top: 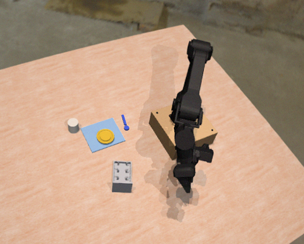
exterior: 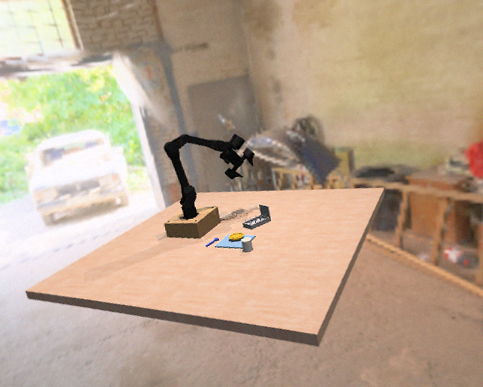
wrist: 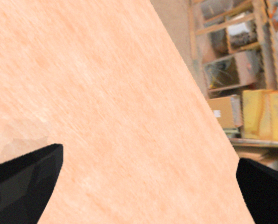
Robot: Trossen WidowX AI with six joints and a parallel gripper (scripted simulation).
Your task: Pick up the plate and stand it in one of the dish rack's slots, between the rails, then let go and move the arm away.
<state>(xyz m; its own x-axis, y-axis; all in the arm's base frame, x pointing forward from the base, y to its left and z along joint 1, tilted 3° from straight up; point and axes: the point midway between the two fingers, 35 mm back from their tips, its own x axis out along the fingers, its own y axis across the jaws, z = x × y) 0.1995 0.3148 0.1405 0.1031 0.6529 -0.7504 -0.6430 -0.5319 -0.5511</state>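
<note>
My gripper tip is now 42 cm to the left of the yellow plate, 20 cm above it and 10 cm short of it. Also, from my gripper tip: white cylinder cup: 52 cm to the right, 20 cm below, 20 cm ahead; then blue spoon: 45 cm to the right, 22 cm below, 1 cm behind; then grey dish rack: 22 cm to the right, 20 cm below, 12 cm ahead.
</note>
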